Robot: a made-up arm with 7 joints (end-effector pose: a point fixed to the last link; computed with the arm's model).
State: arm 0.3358 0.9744 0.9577 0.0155 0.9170 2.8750 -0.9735
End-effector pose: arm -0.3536 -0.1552 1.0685 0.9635 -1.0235 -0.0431
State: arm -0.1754 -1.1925 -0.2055 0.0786 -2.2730 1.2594 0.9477
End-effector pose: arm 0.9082 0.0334 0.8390 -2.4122 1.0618 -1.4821
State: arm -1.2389 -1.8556 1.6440 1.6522 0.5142 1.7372 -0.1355
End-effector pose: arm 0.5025 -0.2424 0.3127 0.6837 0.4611 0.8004
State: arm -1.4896 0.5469 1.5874 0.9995 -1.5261 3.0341 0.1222
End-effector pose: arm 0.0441 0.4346 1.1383 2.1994 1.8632 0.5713
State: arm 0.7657 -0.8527 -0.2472 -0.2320 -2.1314 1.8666 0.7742
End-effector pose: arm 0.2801 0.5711 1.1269 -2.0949 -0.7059 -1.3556
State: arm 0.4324 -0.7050 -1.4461 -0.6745 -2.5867 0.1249 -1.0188
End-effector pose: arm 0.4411 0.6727 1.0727 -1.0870 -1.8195 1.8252
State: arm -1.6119 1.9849 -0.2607 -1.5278 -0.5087 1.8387 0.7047
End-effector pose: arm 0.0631 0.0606 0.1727 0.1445 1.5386 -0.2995
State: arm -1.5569 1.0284 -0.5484 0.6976 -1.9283 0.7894 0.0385
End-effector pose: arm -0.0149 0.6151 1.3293 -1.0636 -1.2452 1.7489
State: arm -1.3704 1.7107 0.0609 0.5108 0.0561 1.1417 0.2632
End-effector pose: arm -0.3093 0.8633 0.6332 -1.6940 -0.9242 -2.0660
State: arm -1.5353 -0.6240 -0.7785 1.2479 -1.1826 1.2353 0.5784
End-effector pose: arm -0.2194 -0.7624 0.9644 -0.0474 -2.9053 0.8550
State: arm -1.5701 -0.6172 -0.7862 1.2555 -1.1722 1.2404 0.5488
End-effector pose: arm -0.2516 -0.7487 0.9694 -0.0966 -2.8961 0.8229
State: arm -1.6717 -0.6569 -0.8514 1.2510 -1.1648 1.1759 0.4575
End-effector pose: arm -0.3608 -0.7198 0.9538 -0.3378 -2.7955 0.6004
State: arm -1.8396 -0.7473 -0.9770 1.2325 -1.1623 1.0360 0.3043
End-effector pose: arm -0.5372 -0.6413 0.9205 -0.7358 -2.5604 0.1716
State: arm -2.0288 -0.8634 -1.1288 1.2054 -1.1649 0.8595 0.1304
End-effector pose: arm -0.7079 -0.5044 0.8868 -1.1349 -2.2068 -0.3339
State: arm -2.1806 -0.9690 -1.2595 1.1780 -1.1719 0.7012 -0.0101
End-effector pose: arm -0.8131 -0.3681 0.8644 -1.4073 -1.8423 -0.7385
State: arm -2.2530 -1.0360 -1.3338 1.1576 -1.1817 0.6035 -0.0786
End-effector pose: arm -0.8537 -0.3000 0.8515 -1.5188 -1.6102 -0.9398
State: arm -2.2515 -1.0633 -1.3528 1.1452 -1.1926 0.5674 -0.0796
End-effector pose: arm -0.8574 -0.3049 0.8423 -1.5164 -1.5458 -0.9688
